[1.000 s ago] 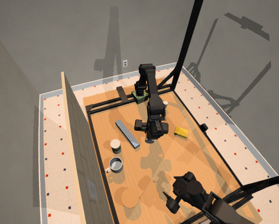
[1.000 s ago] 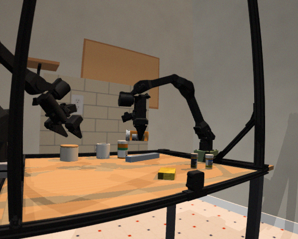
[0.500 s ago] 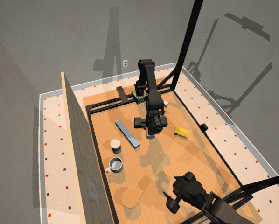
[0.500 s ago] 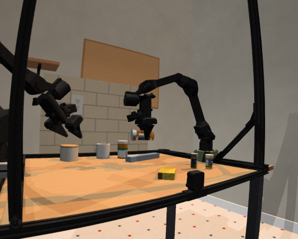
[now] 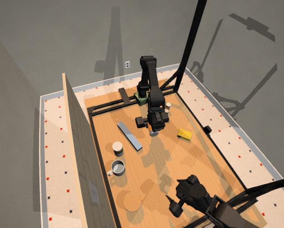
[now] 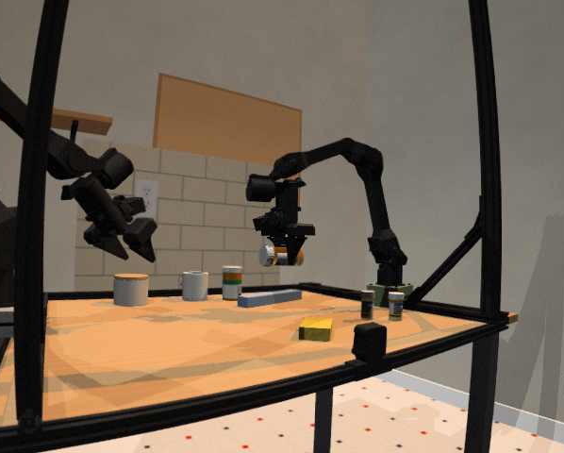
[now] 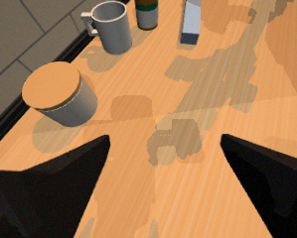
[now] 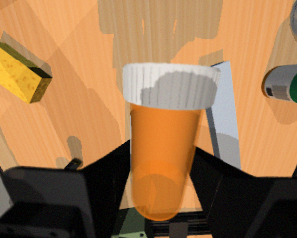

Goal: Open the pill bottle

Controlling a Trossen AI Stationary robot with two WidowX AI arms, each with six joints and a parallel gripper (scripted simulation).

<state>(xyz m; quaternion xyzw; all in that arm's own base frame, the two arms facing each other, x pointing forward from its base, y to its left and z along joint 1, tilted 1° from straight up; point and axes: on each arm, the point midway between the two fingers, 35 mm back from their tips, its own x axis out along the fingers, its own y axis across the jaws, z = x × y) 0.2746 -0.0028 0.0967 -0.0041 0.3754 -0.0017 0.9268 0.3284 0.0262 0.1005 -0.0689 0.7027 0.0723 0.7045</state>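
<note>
My left gripper is now 32 cm to the left of the white ribbed cap, 3 cm past it and 1 cm above it. Round my left hand: mug: 23 cm to the right, 22 cm ahead, 12 cm below; then bar: 42 cm to the right, 14 cm below, 9 cm ahead; then orange pill bottle: 36 cm to the right, 4 cm behind, 2 cm below.
Now: the orange pill bottle 1 cm to the left of my right hand and 2 cm below it. Round my right hand: mug 26 cm ahead, 14 cm to the left, 12 cm below; bar 13 cm ahead, 4 cm to the right, 14 cm below; white ribbed cap 1 cm ahead, 5 cm to the left, 1 cm below.
</note>
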